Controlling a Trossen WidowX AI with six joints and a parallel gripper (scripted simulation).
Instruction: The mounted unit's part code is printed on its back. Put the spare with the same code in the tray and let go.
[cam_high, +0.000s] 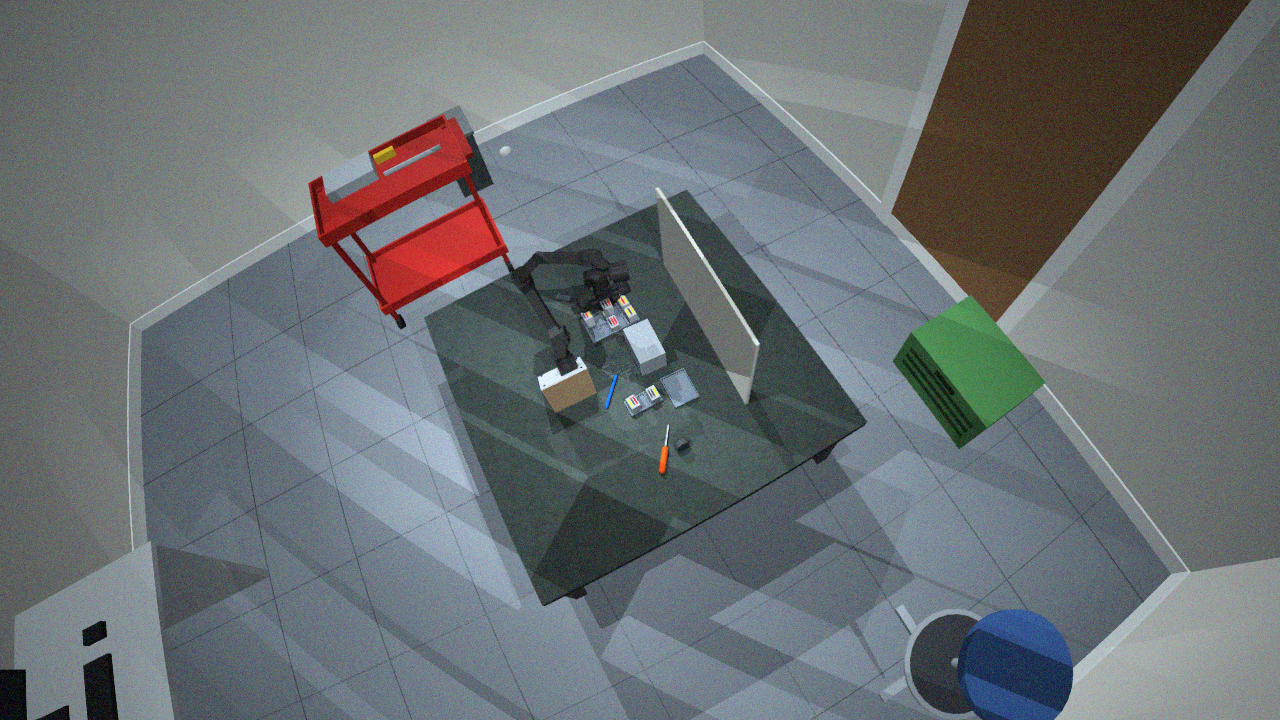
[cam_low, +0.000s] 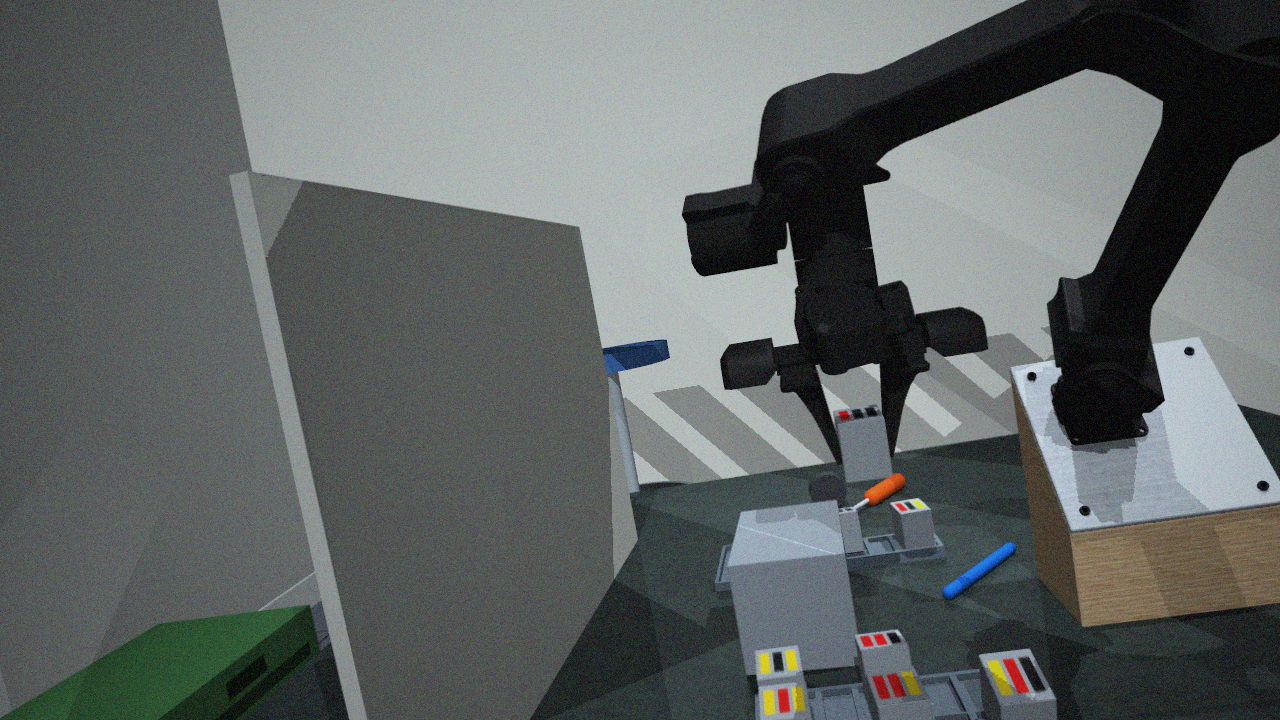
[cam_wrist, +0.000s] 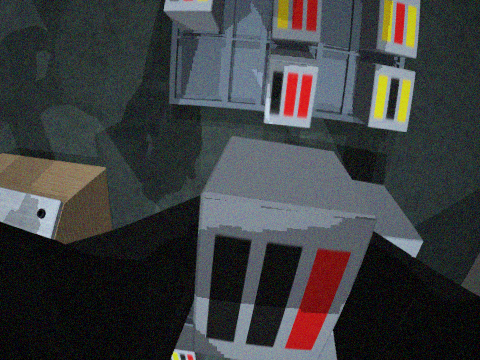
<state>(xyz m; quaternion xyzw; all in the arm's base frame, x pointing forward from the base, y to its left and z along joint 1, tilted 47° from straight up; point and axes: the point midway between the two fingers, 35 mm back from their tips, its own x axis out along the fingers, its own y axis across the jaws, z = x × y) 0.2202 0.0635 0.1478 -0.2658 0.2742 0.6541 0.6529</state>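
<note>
My gripper tip is now 12 cm short of the flat grey tray, 32 cm to the left of it and 19 cm above it. Also, from my gripper tip: grey spare (2 cm above); then grey mounted unit (7 cm ahead, 13 cm to the right, 14 cm below); then blue pen (11 cm behind, 22 cm to the right, 18 cm below).
</note>
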